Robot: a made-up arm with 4 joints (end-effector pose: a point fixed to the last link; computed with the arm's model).
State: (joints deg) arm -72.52 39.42 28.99 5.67
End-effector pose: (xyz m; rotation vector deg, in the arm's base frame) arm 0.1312 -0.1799 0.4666 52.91 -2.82 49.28
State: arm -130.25 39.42 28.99 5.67
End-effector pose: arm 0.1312 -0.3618 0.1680 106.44 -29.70 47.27
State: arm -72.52 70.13 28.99 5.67
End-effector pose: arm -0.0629 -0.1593 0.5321 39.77 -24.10 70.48
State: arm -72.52 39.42 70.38 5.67
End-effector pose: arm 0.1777 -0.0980 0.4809 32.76 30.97 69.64
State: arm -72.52 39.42 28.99 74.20
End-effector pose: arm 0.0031 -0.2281 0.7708 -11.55 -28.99 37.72
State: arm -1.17 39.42 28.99 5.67
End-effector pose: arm 0.1312 0.2402 0.4234 -14.21 25.51 40.21
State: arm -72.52 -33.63 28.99 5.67
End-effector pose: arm 0.2792 -0.3116 0.0484 71.93 45.68 -8.35
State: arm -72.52 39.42 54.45 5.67
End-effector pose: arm 0.1649 -0.1331 0.4809 41.09 17.95 62.36
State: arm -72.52 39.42 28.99 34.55
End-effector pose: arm 0.1094 -0.2383 0.6006 25.79 -14.59 45.65
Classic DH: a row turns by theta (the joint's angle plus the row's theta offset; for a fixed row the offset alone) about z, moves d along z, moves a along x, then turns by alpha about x. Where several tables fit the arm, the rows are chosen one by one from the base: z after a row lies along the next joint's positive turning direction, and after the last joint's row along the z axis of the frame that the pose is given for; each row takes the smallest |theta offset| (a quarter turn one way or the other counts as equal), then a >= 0, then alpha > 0; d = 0 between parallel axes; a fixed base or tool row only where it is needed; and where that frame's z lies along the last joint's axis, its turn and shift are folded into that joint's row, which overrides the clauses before.
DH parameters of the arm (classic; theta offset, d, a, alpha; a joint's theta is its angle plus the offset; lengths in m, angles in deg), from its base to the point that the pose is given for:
base (fixed): -90 0.1524 0 90
joint 1: 0 0.0908 0.0734 -90
joint 2: 90 0.1495 0.3065 -90
joint 3: 90 0.3679 0.0028 -90
joint 4: 90 -0.0027 0.2747 -90
tool (fixed): 90 0.1109 0 0

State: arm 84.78 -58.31 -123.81 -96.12
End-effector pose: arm 0.4392 0.2755 0.5648 -54.79 -31.62 109.31
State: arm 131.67 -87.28 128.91 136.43
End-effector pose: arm 0.5702 0.3461 0.4198 -103.57 104.75 -42.58
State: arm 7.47 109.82 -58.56 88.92
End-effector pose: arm -0.5615 -0.1245 0.4659 -14.03 -88.97 46.85
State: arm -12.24 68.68 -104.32 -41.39
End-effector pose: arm -0.0264 0.2899 0.3966 97.61 -84.82 77.80
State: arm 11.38 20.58 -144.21 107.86
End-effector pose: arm -0.1249 0.4933 0.0213 -26.60 -101.09 -100.69
